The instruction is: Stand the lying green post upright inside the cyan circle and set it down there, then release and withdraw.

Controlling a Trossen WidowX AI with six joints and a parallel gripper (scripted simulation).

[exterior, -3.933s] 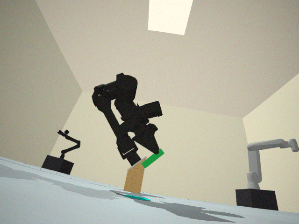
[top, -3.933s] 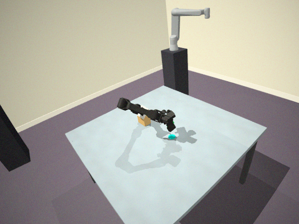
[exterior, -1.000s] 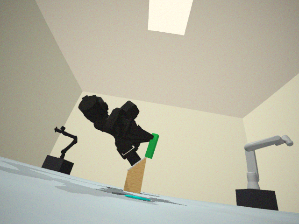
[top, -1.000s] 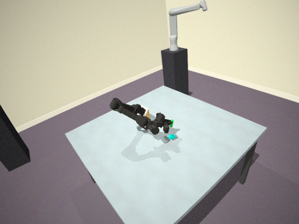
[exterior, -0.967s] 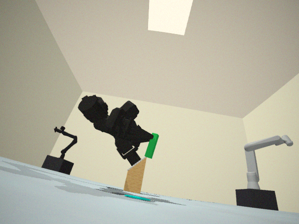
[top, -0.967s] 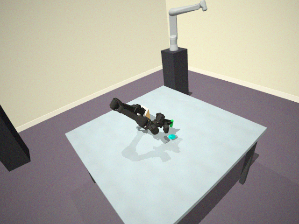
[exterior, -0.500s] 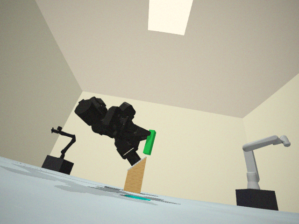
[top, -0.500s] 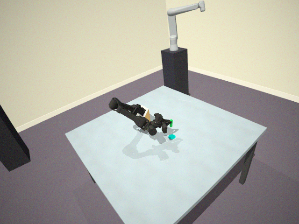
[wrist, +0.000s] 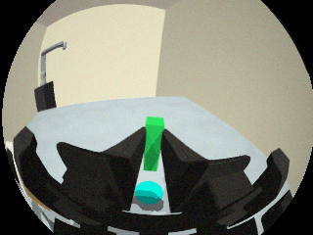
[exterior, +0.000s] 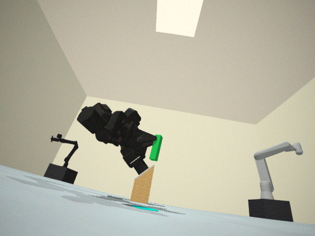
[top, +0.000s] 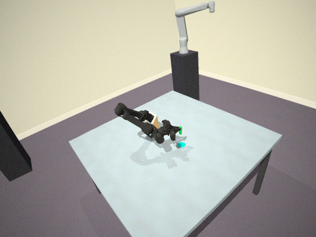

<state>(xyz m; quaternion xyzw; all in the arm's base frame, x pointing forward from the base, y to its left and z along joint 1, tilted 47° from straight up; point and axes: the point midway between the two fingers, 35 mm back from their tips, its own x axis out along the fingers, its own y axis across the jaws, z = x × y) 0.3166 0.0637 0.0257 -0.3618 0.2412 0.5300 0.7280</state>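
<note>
Now: gripper tip 160 mm above the cyan circle. From my gripper tip the other things lie so: green post 20 mm below.
</note>
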